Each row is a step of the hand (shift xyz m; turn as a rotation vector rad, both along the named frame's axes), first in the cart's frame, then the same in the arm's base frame.
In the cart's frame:
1: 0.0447 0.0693 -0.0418 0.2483 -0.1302 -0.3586
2: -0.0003 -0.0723 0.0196 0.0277 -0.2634 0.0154
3: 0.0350 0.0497 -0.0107 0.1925 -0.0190 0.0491
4: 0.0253 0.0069 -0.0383 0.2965 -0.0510 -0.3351
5: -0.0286 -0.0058 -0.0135 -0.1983 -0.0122 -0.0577
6: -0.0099 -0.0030 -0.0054 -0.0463 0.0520 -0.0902
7: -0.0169 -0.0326 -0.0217 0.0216 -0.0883 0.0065
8: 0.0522 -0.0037 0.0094 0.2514 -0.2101 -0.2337
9: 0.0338 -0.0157 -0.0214 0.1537 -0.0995 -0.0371
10: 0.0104 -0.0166 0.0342 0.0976 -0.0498 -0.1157
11: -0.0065 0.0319 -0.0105 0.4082 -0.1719 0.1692
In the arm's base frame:
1: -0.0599 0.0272 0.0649 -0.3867 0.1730 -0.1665
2: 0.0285 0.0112 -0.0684 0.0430 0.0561 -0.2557
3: -0.0251 0.0267 0.0497 0.0043 0.1995 0.0011
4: -0.0438 0.0153 0.0027 -0.3859 0.2173 -0.0817
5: -0.0055 -0.0302 -0.0096 -0.0071 -0.2040 -0.0336
6: -0.0025 -0.0105 -0.0044 -0.0828 -0.0702 0.0347
7: -0.0126 -0.0181 -0.0365 0.0128 0.0311 -0.0847
8: -0.0028 0.0531 0.0011 -0.2567 0.2119 -0.2262
9: -0.0265 0.0295 -0.0165 -0.0589 0.1504 -0.0938
10: 0.0327 0.0194 -0.0105 -0.1279 0.0735 -0.0603
11: -0.0128 -0.0118 0.0295 0.0891 0.4506 -0.1176

